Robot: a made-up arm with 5 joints.
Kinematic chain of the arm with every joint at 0, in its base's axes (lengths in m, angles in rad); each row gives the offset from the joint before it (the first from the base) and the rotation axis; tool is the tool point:
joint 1: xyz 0 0 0.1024 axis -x
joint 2: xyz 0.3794 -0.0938 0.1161 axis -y
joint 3: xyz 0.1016 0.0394 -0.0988 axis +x
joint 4: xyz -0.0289 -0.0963 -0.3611 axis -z
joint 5: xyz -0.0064 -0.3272 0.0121 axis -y
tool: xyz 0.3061 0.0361 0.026
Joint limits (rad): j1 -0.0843..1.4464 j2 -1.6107..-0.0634 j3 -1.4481..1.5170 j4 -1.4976..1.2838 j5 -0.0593..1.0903
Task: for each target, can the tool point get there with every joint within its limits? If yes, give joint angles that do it. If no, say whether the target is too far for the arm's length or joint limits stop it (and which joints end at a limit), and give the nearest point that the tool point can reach.
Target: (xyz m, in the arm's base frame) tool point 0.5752 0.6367 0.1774
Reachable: no: joint limits stop it (at a limit: joint 1, joint 2, joint 3, joint 5) | nearest point 0.5227 0.3775 0.3198 | short by 0.300 m
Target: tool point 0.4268 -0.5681 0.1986
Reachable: yes | joints 0.6338 -0.7024 -0.1304 0.2037 0.3654
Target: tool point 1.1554 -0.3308 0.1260
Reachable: no: joint limits stop it (at a limit: joint 1, joint 2, joint 3) | nearest point 0.8646 -0.3657 0.1290 | short by 0.293 m
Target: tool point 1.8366 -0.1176 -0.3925
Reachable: no: too far | nearest point 0.8557 -0.0719 -0.2001 | short by 1.001 m
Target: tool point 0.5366 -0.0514 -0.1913
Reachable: yes | joints 0.2120 -0.7787 1.2300 -1.1824 0.9141
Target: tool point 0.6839 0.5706 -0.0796
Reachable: no: joint limits stop it (at a limit: joint 1, joint 4, joint 5) | nearest point 0.6478 0.3460 -0.0575 | short by 0.229 m
